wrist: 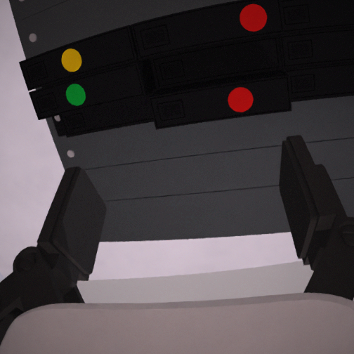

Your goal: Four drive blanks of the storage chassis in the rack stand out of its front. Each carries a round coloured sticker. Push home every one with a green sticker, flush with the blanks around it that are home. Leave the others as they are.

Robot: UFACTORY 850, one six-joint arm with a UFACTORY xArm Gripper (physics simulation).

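In the wrist view, a blank with a green sticker stands out at the left of the chassis, in the middle row. Directly above it, a blank with a yellow sticker also stands out. In the middle column, a blank with a red sticker is in the top row and another blank with a red sticker is in the bottom row; both stand out past the unstickered blank between them. My gripper is open and empty, its fingers wide apart, showing below the blanks in the view. Contact with the chassis does not show.
Unstickered blanks fill the right column. Another unstickered blank sits below the green-stickered one. Plain grey rack panels lie below the blanks, with round holes along the left edge. A pale surface shows beyond the panels' lower edge.
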